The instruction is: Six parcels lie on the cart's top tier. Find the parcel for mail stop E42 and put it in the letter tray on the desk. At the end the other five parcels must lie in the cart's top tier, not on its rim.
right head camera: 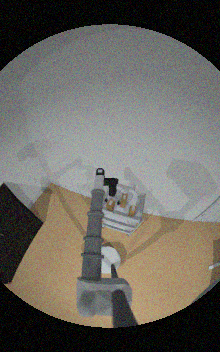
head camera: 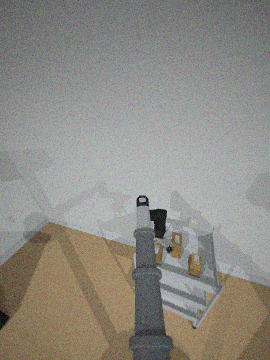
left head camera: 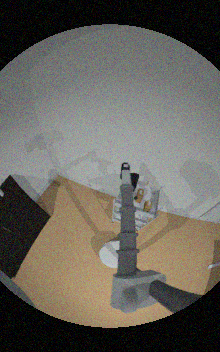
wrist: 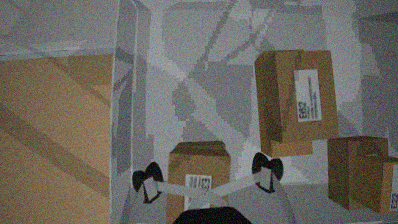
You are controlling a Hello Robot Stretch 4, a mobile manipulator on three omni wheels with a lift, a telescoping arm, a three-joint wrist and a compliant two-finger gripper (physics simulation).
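Seen in the pictures: gripper, fingertip midpoint: (right head camera: pixel 111 202) (head camera: pixel 158 249) (wrist: pixel 207 170); robot's base, link origin: (right head camera: pixel 104 258) (left head camera: pixel 114 253).
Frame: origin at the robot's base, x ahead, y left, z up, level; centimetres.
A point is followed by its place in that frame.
In the wrist view my gripper (wrist: pixel 207 170) @(x 57.8, y -8.7, z 69.9 cm) (right head camera: pixel 112 201) @(x 57.8, y -8.7, z 69.9 cm) is open, its two fingertips wide apart on either side above a brown parcel (wrist: pixel 200 167) @(x 59.2, y -8.4, z 73.5 cm) (right head camera: pixel 110 204) @(x 53.8, y -7.3, z 73.1 cm), whose label looks like E32, though blurred. A larger parcel (wrist: pixel 325 105) @(x 60.8, y -22.2, z 73.7 cm) (head camera: pixel 176 246) @(x 58.1, y -19.4, z 72.4 cm) (right head camera: pixel 124 198) @(x 60.2, y -21.0, z 73.5 cm) lies to the upper right, its blurred label looking like E62. A third parcel (wrist: pixel 345 175) (head camera: pixel 195 266) @(x 46.9, y -26.9, z 71.6 cm) (right head camera: pixel 132 211) @(x 46.6, y -27.8, z 71.4 cm) is at the right, with a partly cut-off, unreadable label beside it. They lie in the cart's top tier (wrist: pixel 122 110) @(x 68.0, y -0.6, z 67.1 cm) (head camera: pixel 200 281) @(x 42.9, y -29.5, z 63.4 cm). No label reading E42 and no letter tray can be made out.
The telescoping arm (head camera: pixel 146 300) @(x 21.5, y 0.5, z 111.7 cm) (left head camera: pixel 127 215) @(x 23.8, y 0.3, z 111.7 cm) (right head camera: pixel 93 235) @(x 16.7, y -0.4, z 111.7 cm) reaches over the cart and hides part of it in the head view. A large dark piece of furniture (left head camera: pixel 22 225) @(x 4.5, y 128.2, z 47.2 cm) (right head camera: pixel 17 235) @(x -1.1, y 130.3, z 39.1 cm) stands at the left. A grey wall (head camera: pixel 135 125) @(x 102.2, y 1.8, z 136.1 cm) rises behind the cart.
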